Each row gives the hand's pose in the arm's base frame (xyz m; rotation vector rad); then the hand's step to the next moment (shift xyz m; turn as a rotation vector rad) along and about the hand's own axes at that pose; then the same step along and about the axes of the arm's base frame.
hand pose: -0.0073 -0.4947 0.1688 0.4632 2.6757 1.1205
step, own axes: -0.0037 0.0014 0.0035 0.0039 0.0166 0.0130
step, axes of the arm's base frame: 0.0048 0.0019 -0.0012 0.0038 0.0209 0.0027
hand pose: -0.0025 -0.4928 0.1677 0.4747 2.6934 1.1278
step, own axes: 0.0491 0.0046 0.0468 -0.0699 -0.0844 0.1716
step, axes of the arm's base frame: -0.0313 0.0515 -0.0314 0.0959 0.0322 -0.1767
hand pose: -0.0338 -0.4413 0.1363 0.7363 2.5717 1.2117
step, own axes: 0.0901 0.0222 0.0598 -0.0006 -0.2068 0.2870
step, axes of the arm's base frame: -0.0463 0.0984 -0.0190 0.0379 0.0789 -0.3427
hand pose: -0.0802 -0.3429 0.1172 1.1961 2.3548 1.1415
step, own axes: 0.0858 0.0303 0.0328 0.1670 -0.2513 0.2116
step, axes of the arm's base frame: -0.0189 0.0943 0.0106 -0.1326 0.1528 -0.3080
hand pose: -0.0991 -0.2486 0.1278 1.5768 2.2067 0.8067
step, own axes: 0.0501 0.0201 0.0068 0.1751 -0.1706 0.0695
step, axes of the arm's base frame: 0.0017 0.0534 0.0103 -0.1521 0.1420 -0.1460
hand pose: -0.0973 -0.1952 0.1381 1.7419 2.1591 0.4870
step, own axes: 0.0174 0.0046 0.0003 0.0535 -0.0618 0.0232
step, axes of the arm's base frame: 0.0006 0.0180 0.0012 -0.0540 0.0416 -0.0507
